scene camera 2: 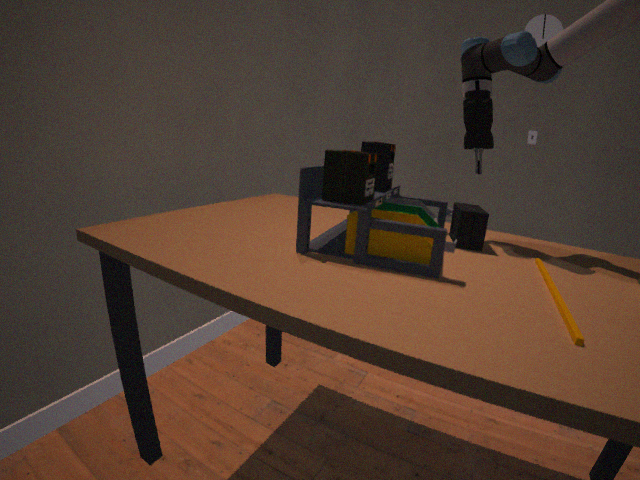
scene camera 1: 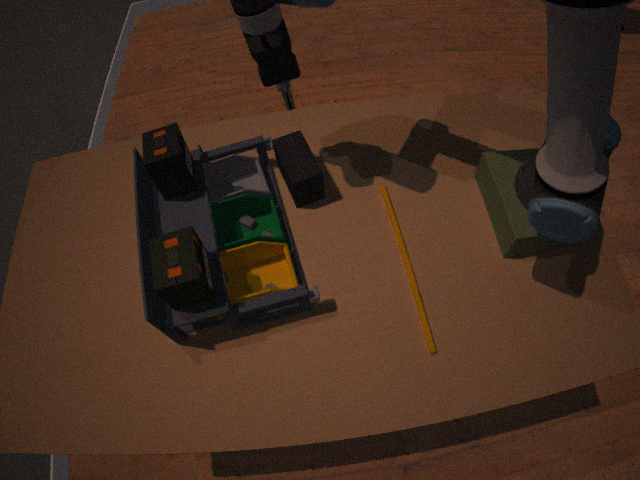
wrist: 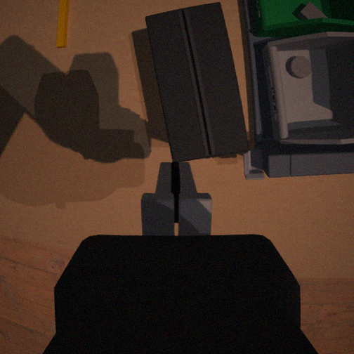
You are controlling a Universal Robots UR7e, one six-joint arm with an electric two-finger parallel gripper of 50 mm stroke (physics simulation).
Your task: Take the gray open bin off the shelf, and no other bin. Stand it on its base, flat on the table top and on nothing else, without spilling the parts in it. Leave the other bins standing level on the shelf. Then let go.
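Frame: origin at the arm's base, x ahead, y left, z up, level; millimetres.
Seen in the pictures: gripper, fingertip midpoint: (scene camera 2: 478, 173) (scene camera 1: 290, 106).
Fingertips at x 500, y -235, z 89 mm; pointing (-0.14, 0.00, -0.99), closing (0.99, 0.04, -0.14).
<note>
Offsets run from my fingertips to a thing's middle. "*": to the spot under its first point. Level surfaces: height alone.
The gray open bin {dx +163, dy +79, dz -128 mm} (scene camera 1: 237, 178) (wrist: 305, 100) sits in the shelf's lower tier, at the far end, with a round gray part (wrist: 298, 66) in it. The green bin {* dx +123, dy +157, dz -147 mm} (scene camera 1: 248, 219) (wrist: 280, 22) stands beside it with gray parts, and the yellow bin {dx +128, dy +298, dz -128 mm} (scene camera 1: 258, 271) (scene camera 2: 398, 248) is at the near end. They stand in the gray-blue shelf (scene camera 1: 141, 232) (scene camera 2: 363, 237). My gripper (scene camera 1: 292, 108) (scene camera 2: 478, 172) (wrist: 174, 180) is shut and empty, high above the table top {dz -171 mm} (scene camera 1: 351, 361) (scene camera 2: 206, 248), beyond the dark box and to the side of the gray bin.
A dark box {dx +5, dy +63, dz -126 mm} (scene camera 1: 299, 167) (scene camera 2: 469, 226) (wrist: 197, 82) stands on the table close to the shelf's open front, by the gray bin. Two dark boxes with orange marks {dx +251, dy +81, dz -8 mm} (scene camera 1: 168, 160) {dx +226, dy +311, dz -21 mm} (scene camera 1: 180, 266) stand on the shelf's upper tier. A yellow strip {dx -177, dy +303, dz -166 mm} (scene camera 1: 408, 268) (scene camera 2: 558, 299) lies on the table.
</note>
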